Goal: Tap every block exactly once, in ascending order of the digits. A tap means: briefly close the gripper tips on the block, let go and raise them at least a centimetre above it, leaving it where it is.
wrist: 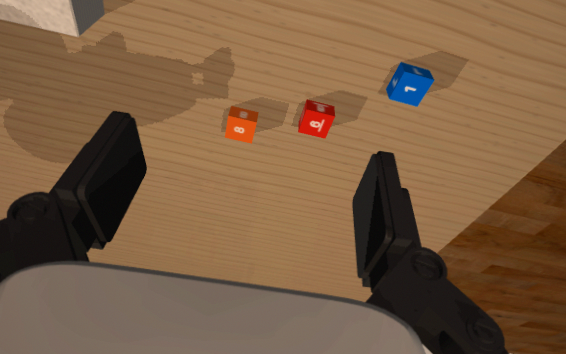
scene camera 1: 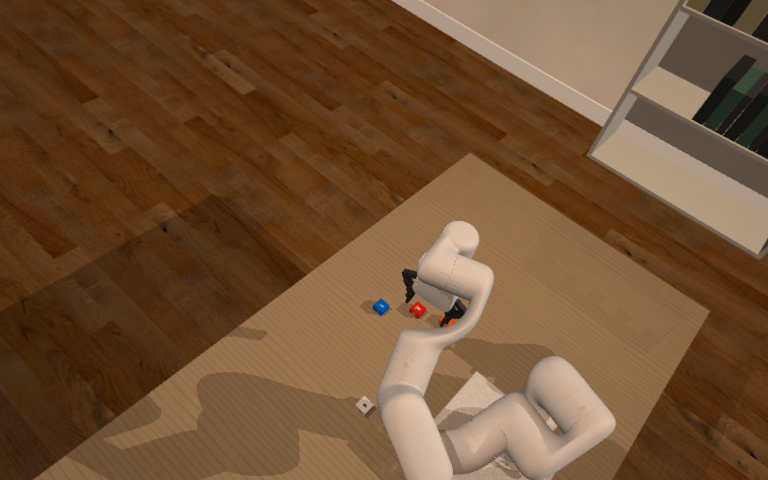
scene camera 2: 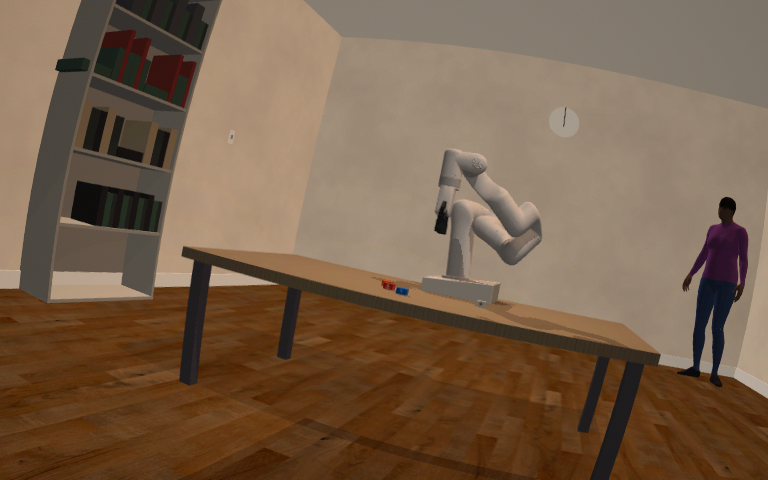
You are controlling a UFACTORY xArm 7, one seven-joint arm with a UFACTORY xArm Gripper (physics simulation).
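A blue block (scene camera 1: 381,306) (scene camera 2: 402,291) (wrist: 410,86) carries a digit that looks like 1 in the wrist view. A red block (scene camera 1: 417,309) (scene camera 2: 389,286) (wrist: 316,120) has an underlined digit, 6 or 9. An orange block (scene camera 1: 446,321) (wrist: 241,126) shows an 8; a finger and the arm partly cover it in scene camera 1. A white block (scene camera 1: 364,405) (scene camera 2: 480,303) stands apart near the base, its digit too small to read; it does not show in the wrist view. My gripper (scene camera 1: 425,311) (scene camera 2: 440,231) (wrist: 252,158) is open and empty, high above the table.
The blocks stand on the wooden table (scene camera 1: 317,316) (scene camera 2: 254,262) (wrist: 225,215). The robot's pale base block (scene camera 1: 476,384) (scene camera 2: 453,288) (wrist: 45,15) lies behind the row of coloured blocks. Bookshelves and a person stand beyond the table.
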